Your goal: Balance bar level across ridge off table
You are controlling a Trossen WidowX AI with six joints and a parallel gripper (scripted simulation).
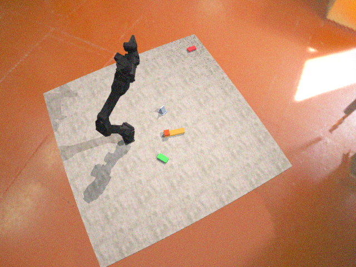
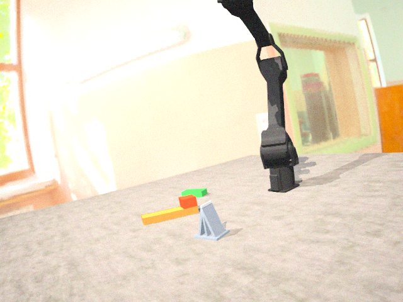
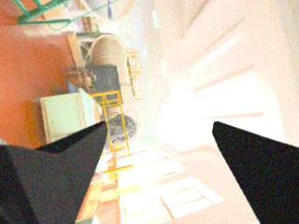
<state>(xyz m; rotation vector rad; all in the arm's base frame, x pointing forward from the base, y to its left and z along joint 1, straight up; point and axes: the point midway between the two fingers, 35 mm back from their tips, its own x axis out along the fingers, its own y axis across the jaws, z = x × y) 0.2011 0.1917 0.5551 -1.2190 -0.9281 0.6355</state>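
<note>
The bar is 40 mm ahead of my gripper tip, 310 mm to the right of it and 550 mm below it. Also, from my gripper tip: small red block (520 mm ahead, 280 mm to the left, 560 mm below); green block (80 mm behind, 440 mm to the right, 560 mm below).
</note>
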